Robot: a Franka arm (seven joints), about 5 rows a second.
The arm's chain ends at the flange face. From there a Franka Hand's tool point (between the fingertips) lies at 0.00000 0.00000 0.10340 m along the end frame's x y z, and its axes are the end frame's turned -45 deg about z.
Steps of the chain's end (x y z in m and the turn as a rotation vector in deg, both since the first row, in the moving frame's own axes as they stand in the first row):
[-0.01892 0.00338 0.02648 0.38 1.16 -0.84]
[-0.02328 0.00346 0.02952 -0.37 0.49 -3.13]
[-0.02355 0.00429 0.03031 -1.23 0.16 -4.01]
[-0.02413 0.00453 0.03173 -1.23 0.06 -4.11]
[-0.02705 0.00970 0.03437 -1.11 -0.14 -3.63]
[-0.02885 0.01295 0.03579 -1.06 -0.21 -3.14]
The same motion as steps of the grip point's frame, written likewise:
[-0.01380 -0.01001 0.02646 -0.55 1.09 -0.84]
[-0.01873 -0.01292 0.02951 -0.61 0.08 -3.13]
[-0.02099 -0.01180 0.03029 -0.98 -0.76 -4.01]
[-0.02170 -0.01216 0.03171 -0.91 -0.83 -4.11]
[-0.02754 -0.01098 0.03435 -0.69 -0.88 -3.63]
[-0.03115 -0.01011 0.03577 -0.60 -0.90 -3.14]

